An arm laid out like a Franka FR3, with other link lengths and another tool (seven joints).
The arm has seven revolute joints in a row. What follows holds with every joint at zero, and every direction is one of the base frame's. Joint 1 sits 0.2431 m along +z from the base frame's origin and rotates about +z. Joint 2 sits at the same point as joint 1 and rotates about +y. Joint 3 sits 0.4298 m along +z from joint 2 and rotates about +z. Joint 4 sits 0.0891 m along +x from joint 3 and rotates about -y. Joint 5 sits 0.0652 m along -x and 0.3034 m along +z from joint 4 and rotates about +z. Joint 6 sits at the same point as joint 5 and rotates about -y. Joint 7 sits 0.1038 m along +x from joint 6 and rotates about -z. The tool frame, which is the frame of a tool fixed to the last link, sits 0.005 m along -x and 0.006 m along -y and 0.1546 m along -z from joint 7; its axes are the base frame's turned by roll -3.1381, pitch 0 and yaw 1.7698 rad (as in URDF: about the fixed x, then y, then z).
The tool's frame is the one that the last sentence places.
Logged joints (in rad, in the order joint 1, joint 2, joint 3, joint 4, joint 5, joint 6, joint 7), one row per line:
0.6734 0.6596 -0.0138 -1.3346 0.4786 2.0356 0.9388
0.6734 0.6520 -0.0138 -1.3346 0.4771 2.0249 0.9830
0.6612 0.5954 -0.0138 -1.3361 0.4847 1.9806 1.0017
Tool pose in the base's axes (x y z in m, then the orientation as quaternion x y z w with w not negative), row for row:
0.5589 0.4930 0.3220 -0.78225 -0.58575 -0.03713 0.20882
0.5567 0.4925 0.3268 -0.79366 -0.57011 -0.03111 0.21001
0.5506 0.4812 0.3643 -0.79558 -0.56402 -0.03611 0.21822
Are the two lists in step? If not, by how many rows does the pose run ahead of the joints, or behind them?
They are in step.
